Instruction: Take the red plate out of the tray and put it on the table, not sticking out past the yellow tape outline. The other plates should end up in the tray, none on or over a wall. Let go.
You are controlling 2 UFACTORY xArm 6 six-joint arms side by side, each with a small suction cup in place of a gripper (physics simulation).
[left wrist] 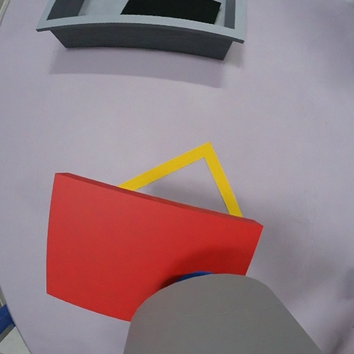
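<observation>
My left gripper [197, 275], a blue suction cup mostly hidden behind the grey arm part, is shut on the red plate [135, 240] near its right end. The plate is held above the table and covers part of the yellow tape outline [170, 167]. One corner and parts of two sides of the outline show beyond the plate's far edge. The grey tray [142, 40] is at the top, partly out of frame. A black plate [175, 9] shows inside it, cut off by the frame edge. My right gripper is not in view.
The pale lilac table [90, 120] lies between the tray and the red plate. The tray's near wall stands up from the table. A blue object [6, 317] shows at the lower left, beside the table's edge.
</observation>
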